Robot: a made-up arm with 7 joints.
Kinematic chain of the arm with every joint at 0, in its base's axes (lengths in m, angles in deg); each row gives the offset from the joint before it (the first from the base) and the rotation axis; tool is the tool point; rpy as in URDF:
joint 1: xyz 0 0 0.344 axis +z
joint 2: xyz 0 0 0 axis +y
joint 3: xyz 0 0 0.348 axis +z
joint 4: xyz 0.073 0 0 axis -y
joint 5: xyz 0.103 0 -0.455 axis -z
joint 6: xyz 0 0 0 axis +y
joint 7: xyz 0.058 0 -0.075 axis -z
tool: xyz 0 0 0 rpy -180 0 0
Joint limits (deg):
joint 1: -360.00..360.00
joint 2: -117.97..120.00
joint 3: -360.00..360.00
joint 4: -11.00..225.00
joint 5: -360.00..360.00
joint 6: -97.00..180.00
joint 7: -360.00..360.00
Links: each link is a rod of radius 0.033 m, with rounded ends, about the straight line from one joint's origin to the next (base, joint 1, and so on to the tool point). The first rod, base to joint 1, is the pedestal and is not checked.
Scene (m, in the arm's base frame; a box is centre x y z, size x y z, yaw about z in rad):
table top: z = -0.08
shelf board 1: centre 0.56 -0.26 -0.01 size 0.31 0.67 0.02 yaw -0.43
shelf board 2: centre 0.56 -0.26 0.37 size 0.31 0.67 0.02 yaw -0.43
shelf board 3: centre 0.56 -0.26 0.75 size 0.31 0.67 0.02 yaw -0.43
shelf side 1: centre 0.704 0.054 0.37 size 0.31 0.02 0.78 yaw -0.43
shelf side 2: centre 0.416 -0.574 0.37 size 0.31 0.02 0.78 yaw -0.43
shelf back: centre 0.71 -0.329 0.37 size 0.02 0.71 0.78 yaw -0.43
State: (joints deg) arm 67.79 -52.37 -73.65 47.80 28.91 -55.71 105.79
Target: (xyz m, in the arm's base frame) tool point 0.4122 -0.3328 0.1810
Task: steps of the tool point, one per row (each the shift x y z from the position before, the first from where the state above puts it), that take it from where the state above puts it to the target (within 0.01 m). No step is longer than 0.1 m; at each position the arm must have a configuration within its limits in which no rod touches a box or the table.
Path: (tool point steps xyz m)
1: -0.0824 0.0358 -0.0011
2: -0.0900 0.0432 0.0011
3: 0.0243 -0.0302 -0.0894
4: 0.0024 -0.0200 -0.0941
5: -0.0202 -0.0105 -0.0918
6: -0.0415 -0.0021 -0.0835
7: 0.0838 -0.0445 0.0009
8: 0.0831 -0.0320 -0.0009

